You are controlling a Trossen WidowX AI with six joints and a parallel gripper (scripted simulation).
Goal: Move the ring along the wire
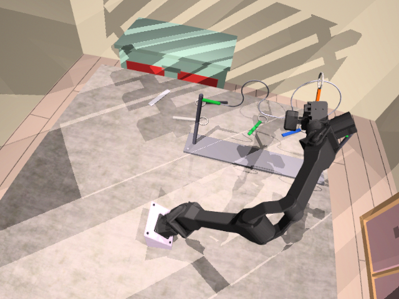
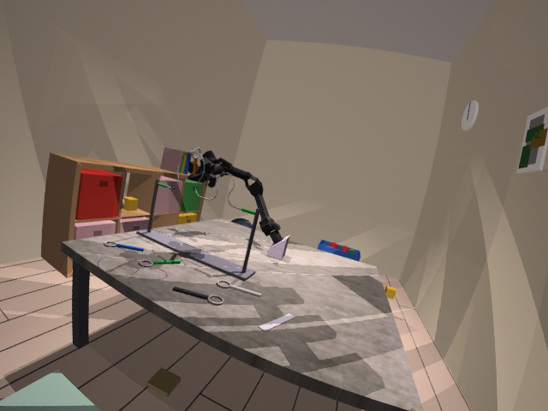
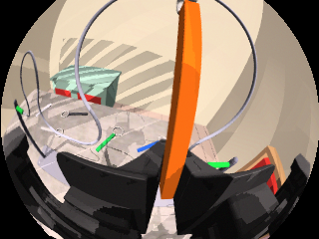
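My gripper tip is now 2 cm to the right of the ring with orange handle and 9 cm below it. Also, from my gripper tip: flat white strip 28 cm ahead, 63 cm to the left, 34 cm below.
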